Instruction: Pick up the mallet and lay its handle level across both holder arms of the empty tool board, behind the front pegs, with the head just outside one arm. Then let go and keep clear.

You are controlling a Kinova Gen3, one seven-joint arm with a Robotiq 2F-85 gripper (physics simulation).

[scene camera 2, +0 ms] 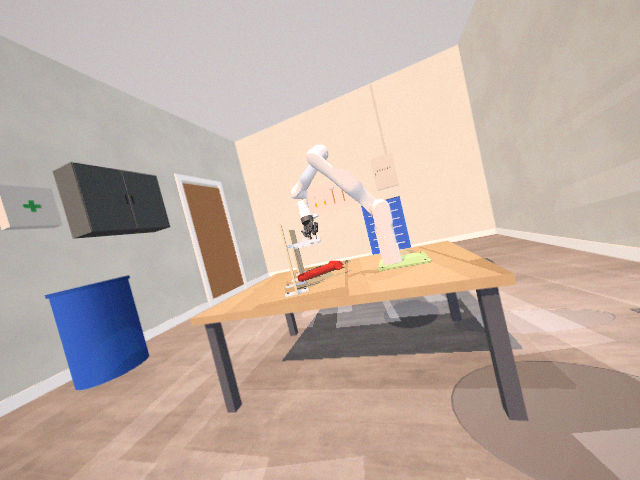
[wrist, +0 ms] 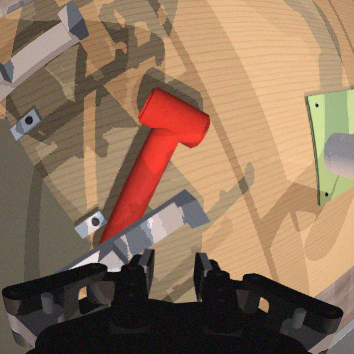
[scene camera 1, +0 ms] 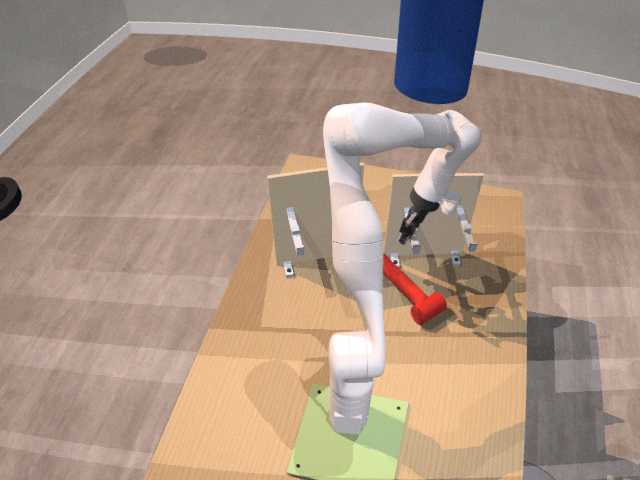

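Seen in the pictures: gripper, fingertip midpoint: (wrist: 173, 263) (scene camera 1: 403, 240); arm's base at its link origin: (scene camera 2: 392, 262) (wrist: 335, 152) (scene camera 1: 348, 415).
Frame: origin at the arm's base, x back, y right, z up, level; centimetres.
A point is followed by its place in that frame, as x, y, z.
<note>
The red mallet (scene camera 1: 405, 283) {-39.1, 12.0, 3.4} (scene camera 2: 317, 270) {-41.9, 8.2, 2.4} (wrist: 145, 185) {-39.9, 11.9, 3.5} lies low at the foot of the right tool board (scene camera 1: 439, 229) {-54.8, 20.9, 9.7}, its head toward the robot's side. In the wrist view its handle passes beneath the near holder arm (scene camera 1: 415, 244) {-39.7, 12.7, 18.7} (wrist: 155, 225) {-40.2, 12.8, 18.8}, which hides its end. The far holder arm (scene camera 1: 466, 227) {-45.9, 26.2, 20.2} (wrist: 40, 55) {-42.9, 26.5, 18.8} is bare. My gripper (scene camera 1: 402, 239) {-40.3, 9.7, 19.3} (scene camera 2: 310, 237) {-40.3, 9.7, 19.3} (wrist: 173, 263) {-40.3, 9.7, 19.3} is beside the near holder arm, well above the mallet. Its fingers stand partly apart with nothing between them.
A second tool board (scene camera 1: 305, 196) {-48.1, -16.4, 24.3} stands to the left, partly hidden by the robot arm, with a bare holder arm (scene camera 1: 294, 230) {-37.3, -17.7, 22.6}. Small feet (scene camera 1: 455, 258) {-52.4, 27.2, 0.5} (wrist: 26, 124) {-52.9, 27.1, 0.1} stick out below the boards. The green base plate (scene camera 1: 379, 439) {5.4, 7.7, 0.0} (scene camera 2: 416, 259) {11.0, -5.4, 0.1} (wrist: 330, 110) {1.3, 9.4, 0.1} is under the robot.
</note>
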